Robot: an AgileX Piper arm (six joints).
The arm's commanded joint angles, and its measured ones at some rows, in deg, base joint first. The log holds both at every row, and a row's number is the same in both.
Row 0, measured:
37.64 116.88 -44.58 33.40 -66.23 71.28
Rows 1 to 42, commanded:
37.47 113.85 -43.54 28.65 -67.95 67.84
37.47 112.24 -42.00 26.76 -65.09 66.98
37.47 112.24 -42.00 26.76 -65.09 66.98
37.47 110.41 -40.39 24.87 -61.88 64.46
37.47 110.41 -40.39 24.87 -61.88 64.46
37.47 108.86 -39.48 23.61 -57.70 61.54
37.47 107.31 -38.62 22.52 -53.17 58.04
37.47 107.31 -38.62 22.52 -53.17 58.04
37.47 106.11 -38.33 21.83 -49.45 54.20
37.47 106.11 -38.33 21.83 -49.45 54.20
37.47 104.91 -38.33 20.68 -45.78 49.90
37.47 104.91 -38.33 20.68 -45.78 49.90
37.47 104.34 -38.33 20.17 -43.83 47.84
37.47 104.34 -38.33 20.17 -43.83 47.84
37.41 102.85 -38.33 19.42 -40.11 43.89
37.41 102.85 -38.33 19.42 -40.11 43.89
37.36 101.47 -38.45 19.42 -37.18 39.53
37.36 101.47 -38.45 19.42 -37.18 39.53
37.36 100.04 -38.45 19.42 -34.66 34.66
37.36 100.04 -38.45 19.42 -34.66 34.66
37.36 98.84 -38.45 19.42 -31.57 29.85
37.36 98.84 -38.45 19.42 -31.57 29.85
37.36 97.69 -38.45 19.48 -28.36 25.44
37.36 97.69 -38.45 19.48 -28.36 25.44
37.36 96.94 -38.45 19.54 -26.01 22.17
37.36 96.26 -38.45 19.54 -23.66 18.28
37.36 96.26 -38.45 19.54 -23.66 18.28
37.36 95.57 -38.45 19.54 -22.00 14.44
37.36 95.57 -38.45 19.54 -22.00 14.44
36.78 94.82 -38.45 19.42 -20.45 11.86
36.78 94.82 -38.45 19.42 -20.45 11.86
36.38 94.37 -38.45 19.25 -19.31 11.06
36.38 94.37 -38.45 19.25 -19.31 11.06
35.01 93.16 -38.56 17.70 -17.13 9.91
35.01 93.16 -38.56 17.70 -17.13 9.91
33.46 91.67 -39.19 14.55 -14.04 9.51
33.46 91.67 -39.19 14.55 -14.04 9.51
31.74 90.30 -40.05 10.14 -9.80 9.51
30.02 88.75 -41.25 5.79 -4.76 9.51
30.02 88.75 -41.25 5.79 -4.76 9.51
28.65 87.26 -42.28 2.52 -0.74 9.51
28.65 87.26 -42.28 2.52 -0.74 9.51
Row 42, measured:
30.54 89.55 -40.74 8.14 -7.05 10.37
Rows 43 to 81, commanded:
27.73 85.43 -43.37 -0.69 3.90 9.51
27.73 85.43 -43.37 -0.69 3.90 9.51
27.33 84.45 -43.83 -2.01 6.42 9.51
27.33 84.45 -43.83 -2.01 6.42 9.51
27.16 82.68 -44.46 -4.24 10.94 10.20
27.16 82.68 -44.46 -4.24 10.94 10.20
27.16 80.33 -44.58 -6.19 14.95 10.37
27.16 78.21 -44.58 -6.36 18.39 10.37
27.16 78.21 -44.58 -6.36 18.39 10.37
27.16 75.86 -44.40 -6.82 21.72 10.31
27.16 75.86 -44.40 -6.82 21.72 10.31
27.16 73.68 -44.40 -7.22 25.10 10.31
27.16 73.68 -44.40 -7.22 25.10 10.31
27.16 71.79 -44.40 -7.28 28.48 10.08
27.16 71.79 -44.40 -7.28 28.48 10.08
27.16 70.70 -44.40 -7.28 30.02 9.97
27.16 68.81 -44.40 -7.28 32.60 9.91
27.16 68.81 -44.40 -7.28 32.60 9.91
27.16 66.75 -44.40 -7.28 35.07 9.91
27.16 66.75 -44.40 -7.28 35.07 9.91
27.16 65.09 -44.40 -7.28 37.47 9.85
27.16 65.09 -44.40 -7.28 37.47 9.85
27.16 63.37 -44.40 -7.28 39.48 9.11
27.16 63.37 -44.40 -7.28 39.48 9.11
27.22 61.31 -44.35 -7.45 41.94 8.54
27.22 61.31 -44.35 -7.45 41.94 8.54
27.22 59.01 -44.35 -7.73 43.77 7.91
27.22 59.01 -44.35 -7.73 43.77 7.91
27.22 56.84 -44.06 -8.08 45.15 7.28
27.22 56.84 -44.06 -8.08 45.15 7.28
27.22 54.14 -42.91 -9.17 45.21 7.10
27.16 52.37 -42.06 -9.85 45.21 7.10
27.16 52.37 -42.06 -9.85 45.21 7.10
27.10 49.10 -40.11 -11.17 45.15 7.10
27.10 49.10 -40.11 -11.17 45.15 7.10
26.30 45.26 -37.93 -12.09 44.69 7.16
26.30 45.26 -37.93 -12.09 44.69 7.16
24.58 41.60 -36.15 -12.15 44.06 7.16
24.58 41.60 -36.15 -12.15 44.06 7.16
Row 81, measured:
26.36 46.07 -38.22 -11.17 44.69 7.68
